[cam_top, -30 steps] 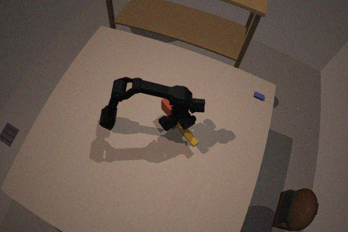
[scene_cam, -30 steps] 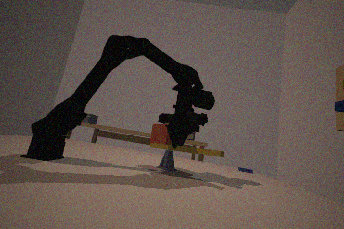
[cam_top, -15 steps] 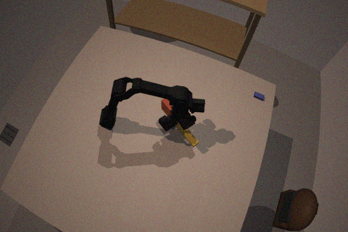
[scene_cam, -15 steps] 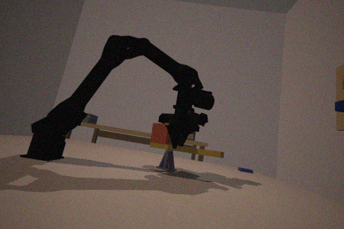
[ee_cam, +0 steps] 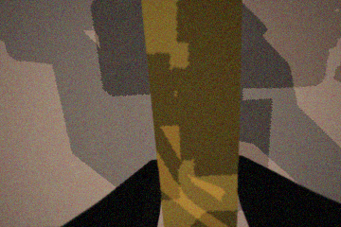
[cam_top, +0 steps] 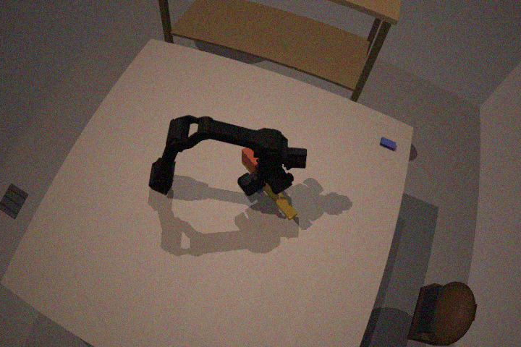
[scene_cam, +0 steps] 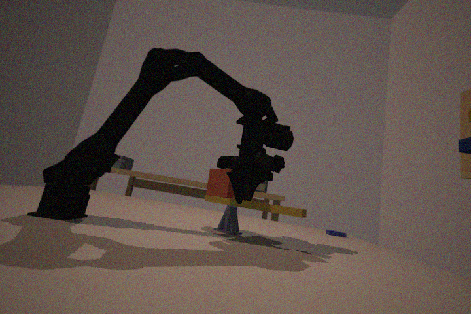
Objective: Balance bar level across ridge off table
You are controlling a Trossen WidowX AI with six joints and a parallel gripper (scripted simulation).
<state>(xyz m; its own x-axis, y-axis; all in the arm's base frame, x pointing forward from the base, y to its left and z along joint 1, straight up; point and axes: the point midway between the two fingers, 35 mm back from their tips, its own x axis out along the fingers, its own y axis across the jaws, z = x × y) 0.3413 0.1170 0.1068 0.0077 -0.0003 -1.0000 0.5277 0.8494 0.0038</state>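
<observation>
Right now the small grey ridge is 4 cm below my gripper tip, 3 cm behind it and 2 cm to the left of it. The rest, counted from my gripper tip: small blue block (40 cm ahead, 38 cm to the left, 6 cm below).
</observation>
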